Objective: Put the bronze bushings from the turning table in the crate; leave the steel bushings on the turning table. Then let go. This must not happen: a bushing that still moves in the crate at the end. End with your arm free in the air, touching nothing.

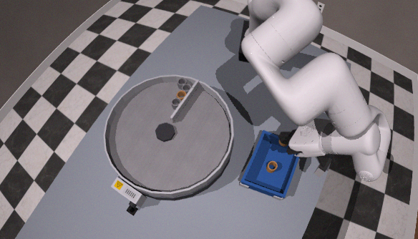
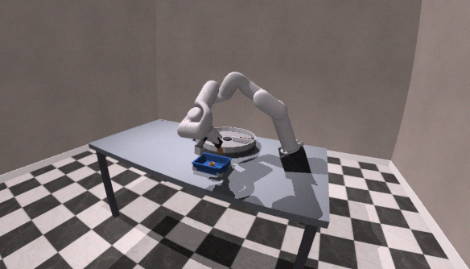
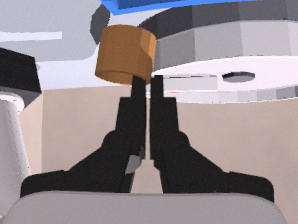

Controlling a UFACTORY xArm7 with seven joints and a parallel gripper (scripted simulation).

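Right now the blue crate is 40 mm ahead of my hand, 10 mm to the left of it and 130 mm below it. Also, from my hand: turning table (160 mm ahead, 320 mm to the right, 100 mm below).
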